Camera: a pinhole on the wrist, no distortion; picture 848 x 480 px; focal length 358.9 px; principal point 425.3 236.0 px. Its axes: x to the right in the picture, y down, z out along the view. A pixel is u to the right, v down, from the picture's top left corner.
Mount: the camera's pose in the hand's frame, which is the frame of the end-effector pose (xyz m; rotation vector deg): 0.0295 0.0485 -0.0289 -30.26 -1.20 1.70
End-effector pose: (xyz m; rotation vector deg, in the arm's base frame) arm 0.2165 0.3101 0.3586 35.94 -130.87 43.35
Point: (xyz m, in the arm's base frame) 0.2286 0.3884 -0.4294
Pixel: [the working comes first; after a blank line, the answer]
In the camera's frame: -0.5897 0.0155 0.5578

46 246
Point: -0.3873 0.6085 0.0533
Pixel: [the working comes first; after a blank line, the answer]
In the camera's frame: 0.1237 0.4051 0.5586

outside the picture
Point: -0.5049 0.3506 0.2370
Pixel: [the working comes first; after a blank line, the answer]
In the camera's frame: 0.3861 0.1925 0.5504

677 362
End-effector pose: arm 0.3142 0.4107 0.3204 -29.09 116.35 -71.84
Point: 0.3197 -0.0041 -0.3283
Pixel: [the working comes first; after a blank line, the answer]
In the camera's frame: 0.4742 0.0378 0.5751

721 260
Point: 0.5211 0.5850 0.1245
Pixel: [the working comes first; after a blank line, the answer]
In the camera's frame: -0.2057 0.1217 0.2238

95 431
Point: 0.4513 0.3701 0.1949
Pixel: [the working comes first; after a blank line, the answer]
In the camera's frame: -0.0501 -0.0536 0.1906

331 135
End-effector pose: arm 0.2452 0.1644 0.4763 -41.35 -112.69 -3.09
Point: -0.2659 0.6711 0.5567
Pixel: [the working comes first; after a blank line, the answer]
In the camera's frame: 0.4462 -0.2203 0.5209

733 84
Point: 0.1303 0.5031 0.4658
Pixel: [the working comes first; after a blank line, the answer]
In the camera's frame: 0.1645 0.0261 0.2898

629 268
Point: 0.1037 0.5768 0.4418
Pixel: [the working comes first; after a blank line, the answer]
In the camera's frame: 0.1898 0.0424 0.3660

611 278
